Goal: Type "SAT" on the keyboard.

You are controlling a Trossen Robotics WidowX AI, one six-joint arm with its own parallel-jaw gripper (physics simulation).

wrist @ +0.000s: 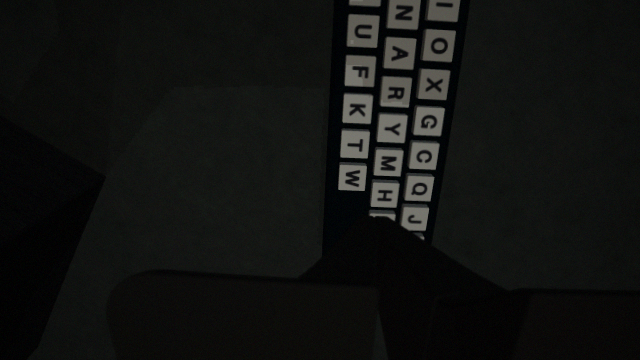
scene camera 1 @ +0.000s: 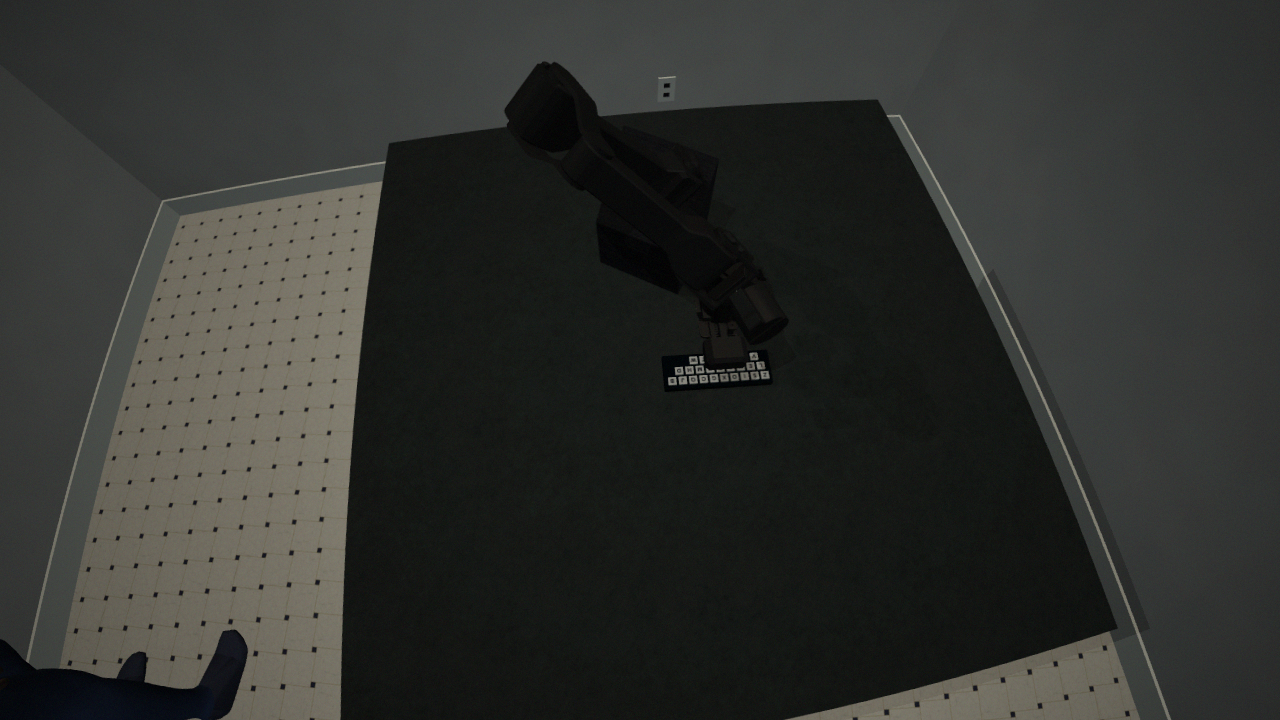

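Seen in the pictures: gripper, fingertip midpoint: [wrist: 371, 230] [scene camera 1: 709, 337]; arm's base at its link origin: [scene camera 1: 682, 176].
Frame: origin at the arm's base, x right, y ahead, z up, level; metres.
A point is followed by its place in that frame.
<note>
A black keyboard [scene camera 1: 668, 366] @[x 0.124, y 0.230, z -0.211 m] [wrist: 345, 215] @[x 0.101, y 0.229, z -0.211 m] with pale letter keys lies flat on the dark table. In the wrist view the A key [wrist: 399, 53] @[x 0.021, y 0.280, z -0.205 m] is in the middle row near the top, and the T key [wrist: 355, 144] @[x 0.059, y 0.246, z -0.205 m] is in the left row above W. The S key cannot be made out in the wrist view, and the letters are too small to read surely in the scene view. My gripper [scene camera 1: 723, 356] @[x 0.060, y 0.244, z -0.115 m] [wrist: 371, 230] @[x 0.060, y 0.244, z -0.115 m] is shut and empty. Its dark tips cover the keys beyond H and J in the wrist view; their exact height above the keyboard cannot be told.
The dark table [scene camera 1: 554, 501] @[x 0.403, y 0.371, z -0.223 m] reaches out around the keyboard. My arm [scene camera 1: 644, 201] @[x 0.165, y 0.197, z 0.211 m] stretches over it from the back, and its dark wrist part covers some of the scene. A wall outlet [scene camera 1: 665, 88] is behind the table. Dark blue legs [scene camera 1: 223, 671] show at the lower left over the tiled floor [scene camera 1: 214, 447].
</note>
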